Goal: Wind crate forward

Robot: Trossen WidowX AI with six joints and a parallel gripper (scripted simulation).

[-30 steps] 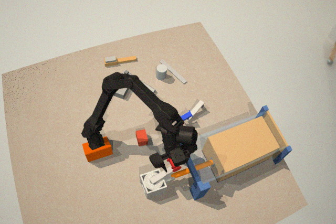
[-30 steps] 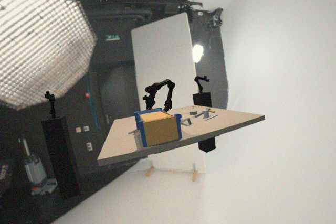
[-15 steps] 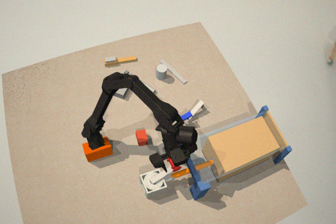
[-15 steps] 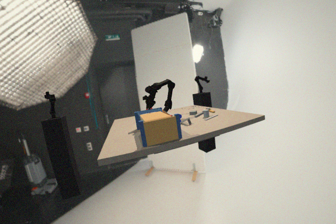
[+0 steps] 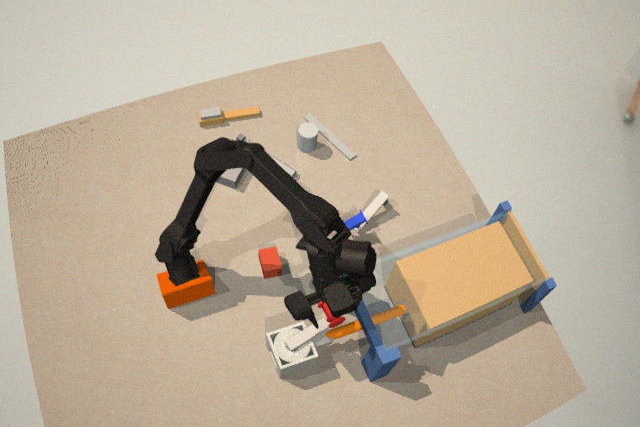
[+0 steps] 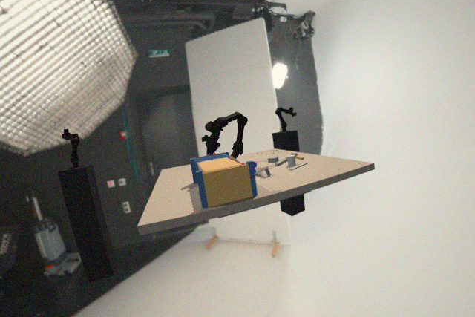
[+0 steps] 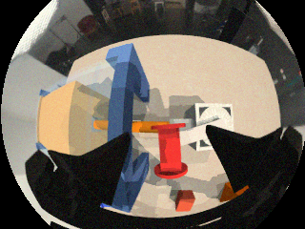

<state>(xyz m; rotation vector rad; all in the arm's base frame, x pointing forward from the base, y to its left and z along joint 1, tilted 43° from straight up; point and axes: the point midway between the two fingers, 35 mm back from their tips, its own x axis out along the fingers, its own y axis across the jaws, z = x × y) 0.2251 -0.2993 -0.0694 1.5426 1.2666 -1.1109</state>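
Right now my gripper tip is 20 mm to the right of the red knob and 20 mm above it. Also, from my gripper tip: hand winch: 120 mm below, 120 mm behind; blue steel frame: 60 mm ahead, 50 mm below, 10 mm to the right; red-knobbed winch handle: 50 mm below, 40 mm behind, 20 mm to the left.
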